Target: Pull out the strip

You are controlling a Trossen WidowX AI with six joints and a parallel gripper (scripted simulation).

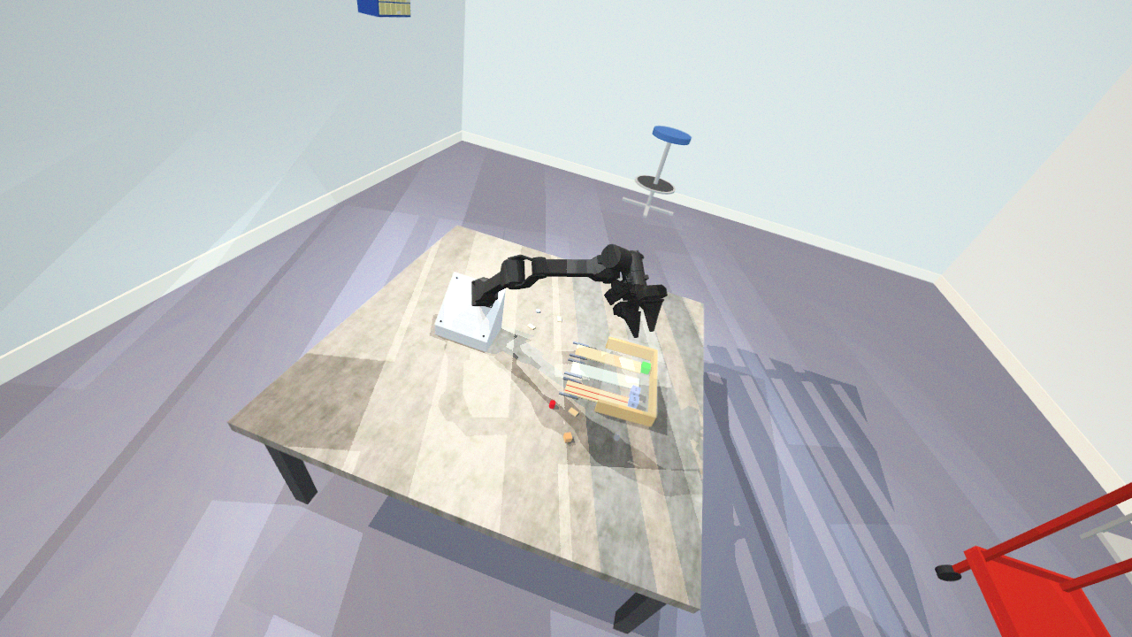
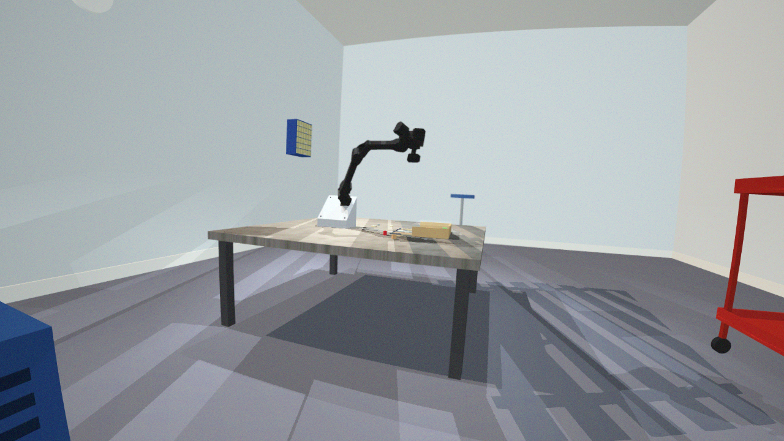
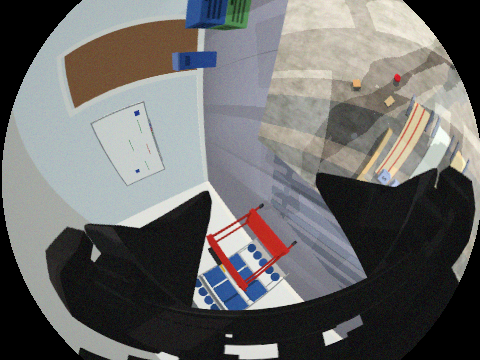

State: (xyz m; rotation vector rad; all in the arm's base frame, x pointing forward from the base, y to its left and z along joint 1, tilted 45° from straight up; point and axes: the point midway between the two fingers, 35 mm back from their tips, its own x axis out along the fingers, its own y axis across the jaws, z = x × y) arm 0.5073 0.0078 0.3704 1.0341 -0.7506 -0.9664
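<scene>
Right now my gripper tip is 17 cm past the red piece, 3 cm to the right of it and 41 cm above it. The rest, counted from my gripper tip: tan cube 10 cm behind, 7 cm to the right, 41 cm below.
</scene>
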